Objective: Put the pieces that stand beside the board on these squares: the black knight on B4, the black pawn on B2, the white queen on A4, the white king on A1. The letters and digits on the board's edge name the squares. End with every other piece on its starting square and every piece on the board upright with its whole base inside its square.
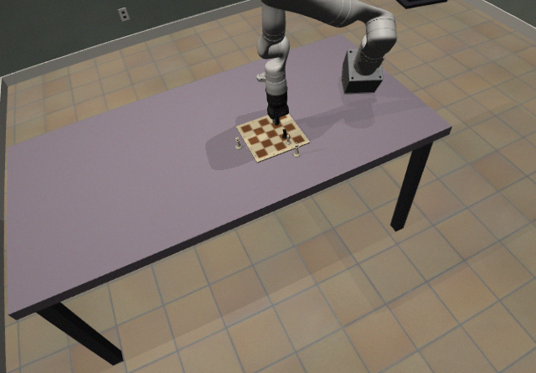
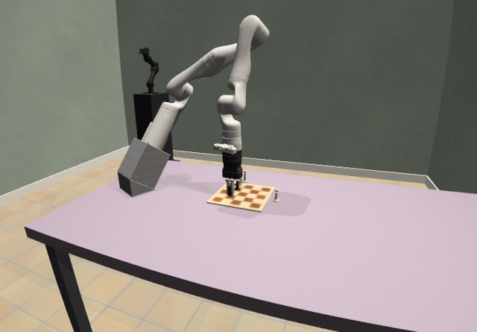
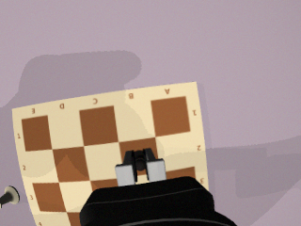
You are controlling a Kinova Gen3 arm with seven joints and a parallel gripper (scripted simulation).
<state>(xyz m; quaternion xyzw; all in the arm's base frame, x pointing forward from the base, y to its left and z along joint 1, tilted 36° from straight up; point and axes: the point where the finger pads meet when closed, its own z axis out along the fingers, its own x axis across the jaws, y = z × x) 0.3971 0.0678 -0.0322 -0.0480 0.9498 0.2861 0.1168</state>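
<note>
The black pawn is 10 mm below my hand. From my hand the other things lie so: chessboard (30 mm ahead, 40 mm to the left, 30 mm below); black knight (10 mm behind, 70 mm to the left, 10 mm below).
</note>
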